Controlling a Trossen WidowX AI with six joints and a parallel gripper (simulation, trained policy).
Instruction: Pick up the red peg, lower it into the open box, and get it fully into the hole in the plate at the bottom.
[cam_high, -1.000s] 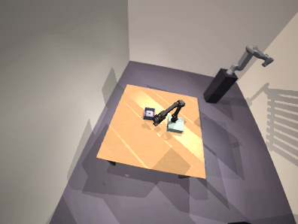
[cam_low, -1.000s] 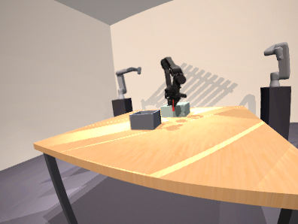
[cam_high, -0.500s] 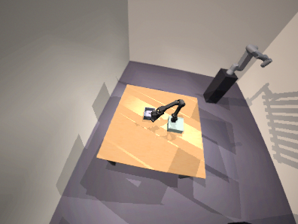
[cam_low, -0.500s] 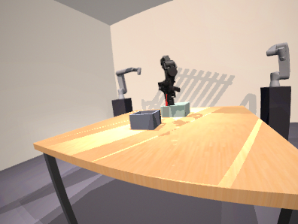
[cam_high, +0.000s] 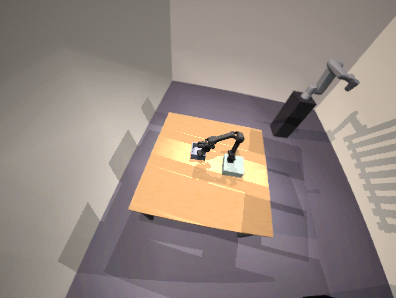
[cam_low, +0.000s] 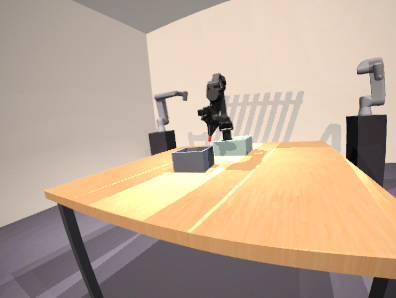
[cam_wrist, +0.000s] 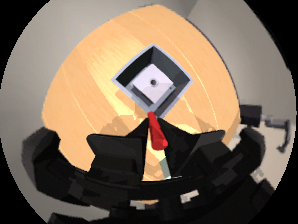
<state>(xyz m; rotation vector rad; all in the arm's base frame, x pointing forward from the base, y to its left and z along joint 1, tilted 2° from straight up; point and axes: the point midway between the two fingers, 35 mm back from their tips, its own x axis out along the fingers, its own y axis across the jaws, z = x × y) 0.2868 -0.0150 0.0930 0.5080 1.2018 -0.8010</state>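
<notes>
The plate is 40 mm ahead of my gripper tip, 80 mm to the right of it and 110 mm below it. Round my gripper tip: red peg (10 mm above); then grey box (40 mm ahead, 80 mm to the right, 130 mm below).
</notes>
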